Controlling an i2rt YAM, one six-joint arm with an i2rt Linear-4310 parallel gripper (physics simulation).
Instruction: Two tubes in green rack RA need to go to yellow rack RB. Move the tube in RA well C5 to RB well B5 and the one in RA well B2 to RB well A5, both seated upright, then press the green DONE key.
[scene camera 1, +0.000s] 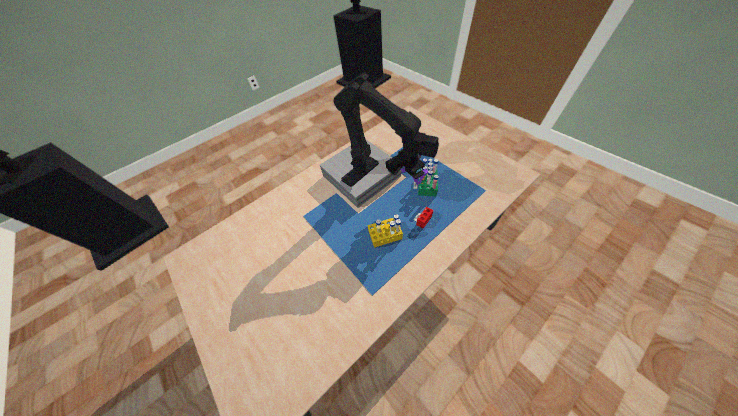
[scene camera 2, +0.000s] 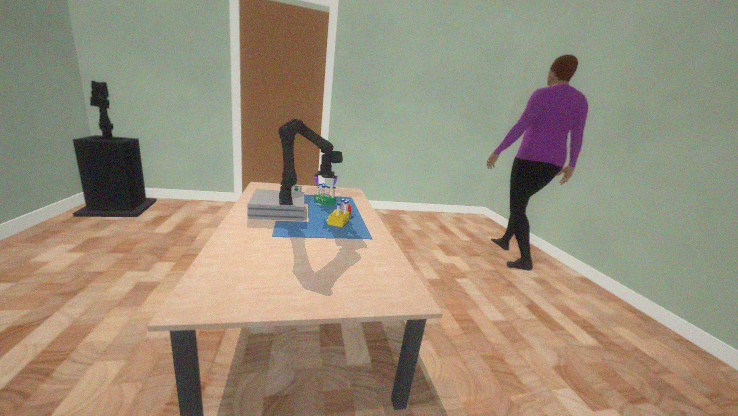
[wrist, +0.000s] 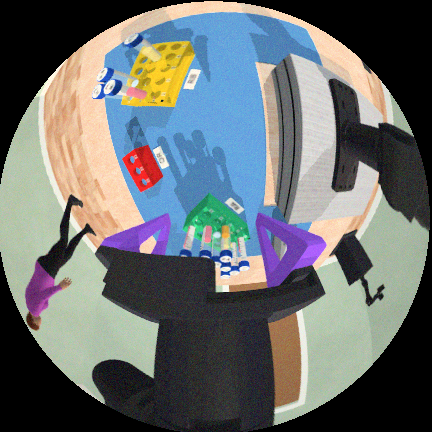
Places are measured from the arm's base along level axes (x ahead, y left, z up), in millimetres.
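Pixels of known places: gripper, fingertip midpoint: (scene camera 1: 411, 178) (scene camera 2: 325, 187) (wrist: 212, 217); arm's base at its link origin: (scene camera 1: 360, 171) (scene camera 2: 285, 199) (wrist: 347, 137).
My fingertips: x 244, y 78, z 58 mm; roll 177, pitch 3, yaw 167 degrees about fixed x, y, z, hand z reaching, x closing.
Note:
For each thing: its middle in the pictures, then the offset to it from my fingertips. "spot": a spot on its surface instead. Level surfaces: height alone.
- Green rack RA at the middle of its body: (wrist: 216, 226) (scene camera 1: 427, 182) (scene camera 2: 325, 199) dz -113, dx +22, dy +113 mm
- Yellow rack RB at the middle of its body: (wrist: 157, 73) (scene camera 1: 385, 232) (scene camera 2: 338, 218) dz -113, dx +48, dy -230 mm
- pale box with a green spot, surface spot: (scene camera 2: 297, 189) spot: dz -72, dx -157, dy +192 mm
- small red rack at the middle of its body: (wrist: 143, 167) (scene camera 1: 424, 217) dz -113, dx +131, dy -62 mm
- blue mat at its surface level: dz -138 mm
Green rack RA (scene camera 1: 427, 191) (scene camera 2: 325, 201) (wrist: 209, 205) stands on the blue mat and holds several blue-capped tubes upright; their well labels are too small to read. Yellow rack RB (scene camera 1: 386, 238) (scene camera 2: 337, 220) (wrist: 176, 75) stands on the same mat with several blue-capped tubes at its side facing the table edge and open wells elsewhere. My gripper (scene camera 2: 326, 182) (wrist: 212, 217) is open, its purple fingers spread on either side of RA's tubes, with no tube gripped. A pale box with a green spot (scene camera 2: 297, 189) stands behind the arm's base in scene camera 2; whether it is the DONE key is unclear.
A small red rack (scene camera 1: 424, 217) (scene camera 2: 349, 209) (wrist: 142, 169) stands between RA and RB near the mat's outer edge. The grey base block (scene camera 1: 356, 191) (scene camera 2: 276, 211) (wrist: 320, 150) stands beside the blue mat (scene camera 1: 372, 273). A person (scene camera 2: 552, 124) (wrist: 47, 260) stands beyond the table.

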